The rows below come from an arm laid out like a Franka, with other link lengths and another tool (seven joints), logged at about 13 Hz.
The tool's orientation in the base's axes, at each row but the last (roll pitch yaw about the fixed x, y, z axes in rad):
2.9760 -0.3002 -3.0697
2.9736 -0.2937 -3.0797
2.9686 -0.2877 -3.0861
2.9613 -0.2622 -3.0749
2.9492 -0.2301 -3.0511
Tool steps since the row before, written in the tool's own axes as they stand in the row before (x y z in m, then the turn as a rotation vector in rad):
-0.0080 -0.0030 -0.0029 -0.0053 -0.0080 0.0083
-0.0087 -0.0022 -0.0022 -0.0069 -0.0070 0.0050
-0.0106 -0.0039 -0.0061 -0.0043 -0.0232 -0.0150
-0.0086 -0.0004 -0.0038 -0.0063 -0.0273 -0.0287
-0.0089 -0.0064 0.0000 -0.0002 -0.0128 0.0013
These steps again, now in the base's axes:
0.0086 -0.0028 -0.0001 0.0027 -0.0063 -0.0106
0.0090 -0.0020 -0.0008 0.0052 -0.0058 -0.0078
0.0119 -0.0042 0.0021 0.0086 -0.0250 0.0091
0.0093 -0.0005 0.0013 0.0142 -0.0311 0.0209
0.0089 -0.0055 -0.0032 0.0005 -0.0123 -0.0037

